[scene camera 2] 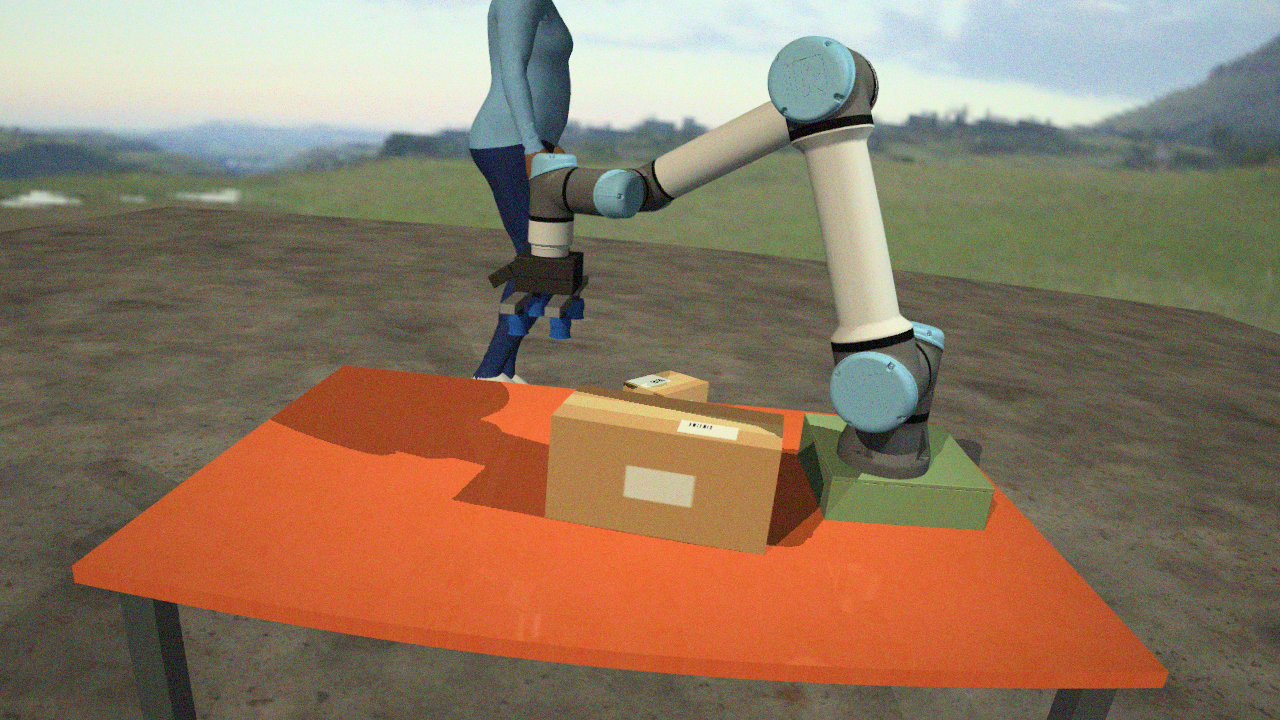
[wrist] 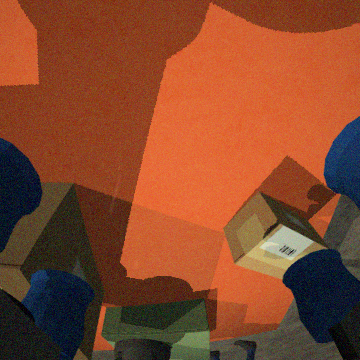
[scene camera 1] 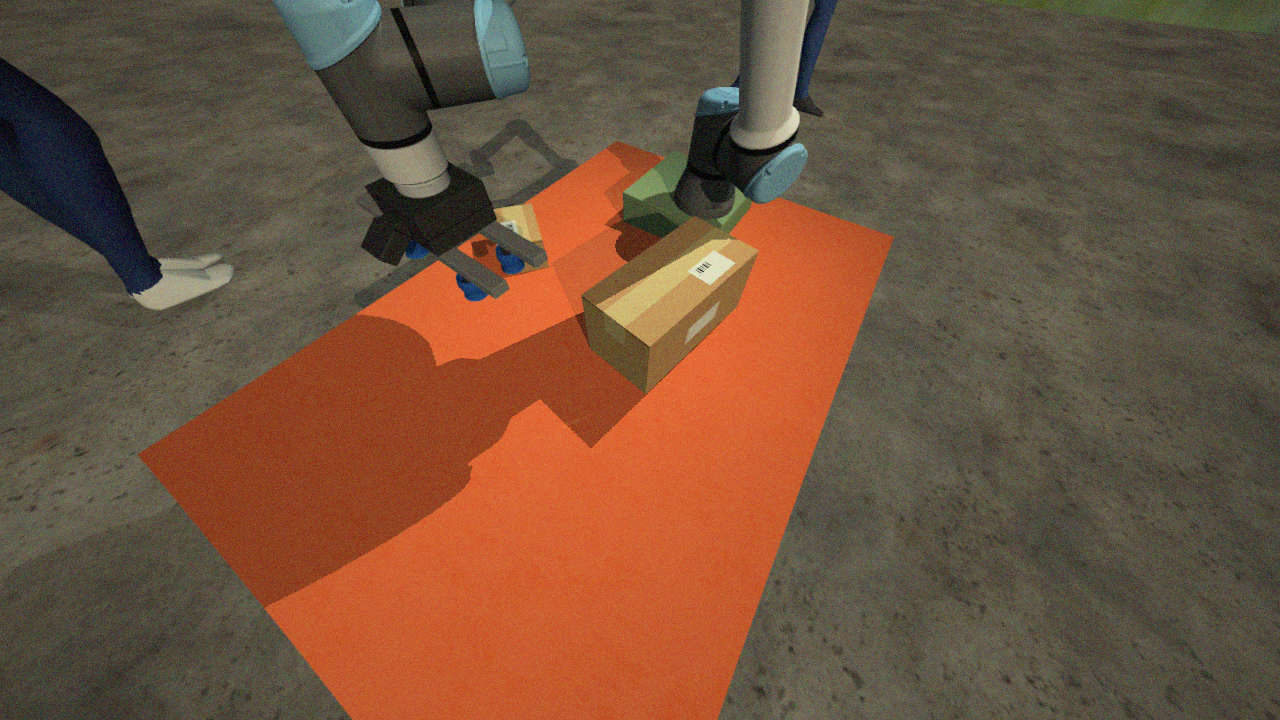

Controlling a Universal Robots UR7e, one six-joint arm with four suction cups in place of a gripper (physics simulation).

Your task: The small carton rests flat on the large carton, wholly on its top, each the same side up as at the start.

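Where they show: hand, tool point: [scene camera 2: 547, 324] [wrist: 187, 239]; arm's base, link origin: [scene camera 2: 882, 458] [wrist: 142, 347] [scene camera 1: 703, 200].
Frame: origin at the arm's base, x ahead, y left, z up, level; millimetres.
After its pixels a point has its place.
Note:
The large carton [scene camera 1: 617, 335] @[z 43, x 499, y 117 mm] [scene camera 2: 581, 474] @[z -1, x 458, y 193 mm] [wrist: 65, 235] @[z -13, x 440, y 38 mm] stands on the orange table, its long narrow top up, with a barcode label there and a white label on one side. The small carton [scene camera 1: 528, 222] @[z 2, x 341, y -274 mm] [scene camera 2: 689, 388] @[z 1, x 320, y -271 mm] [wrist: 252, 230] @[z -22, x 411, y -236 mm] stands on the table apart from it, near the far edge, its barcode label up; the gripper partly hides it in scene camera 1, the large carton in scene camera 2. My gripper [scene camera 1: 467, 268] @[z 129, x 576, y -124 mm] [scene camera 2: 546, 317] @[z 129, x 576, y -124 mm] [wrist: 185, 232] @[z 129, x 576, y -124 mm] is open; its four blue cups point down, hold nothing and hang well above the table, higher than both cartons.
The orange table [scene camera 1: 626, 555] @[z -77, x 737, y 319 mm] [scene camera 2: 402, 555] @[z -77, x 659, y 350 mm] carries both cartons. The green base block [scene camera 1: 648, 201] @[z 5, x 98, y -103 mm] [scene camera 2: 904, 503] @[z -39, x -26, y 82 mm] [wrist: 155, 317] @[z -39, x 102, y -49 mm] under the arm stands close to one end of the large carton. A person [scene camera 1: 62, 170] [scene camera 2: 528, 89] stands beyond the far edge. Arm shadows cross the table.

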